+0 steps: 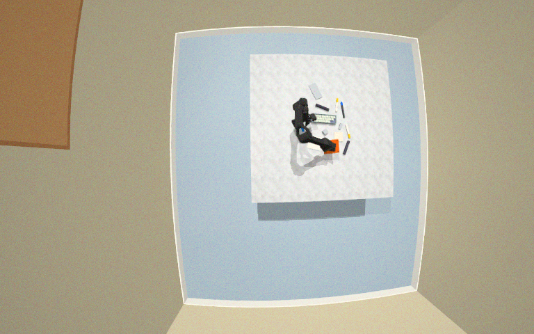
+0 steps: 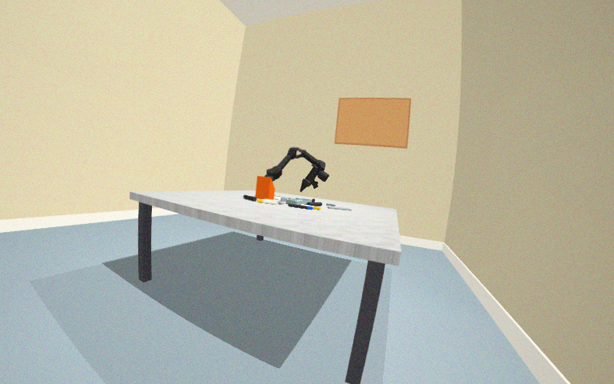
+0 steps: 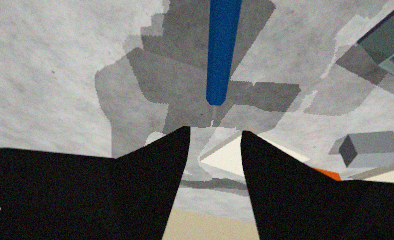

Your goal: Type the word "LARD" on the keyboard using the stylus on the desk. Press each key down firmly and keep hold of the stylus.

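My gripper tip is 1 cm past the blue stylus, 1 cm to the left of it and 6 cm above it. Also, from my gripper tip: grey block: 5 cm ahead, 33 cm to the right, 6 cm below; then cream block: 4 cm behind, 32 cm to the right, 6 cm below; then grey flat block: 34 cm ahead, 10 cm to the right, 6 cm below.
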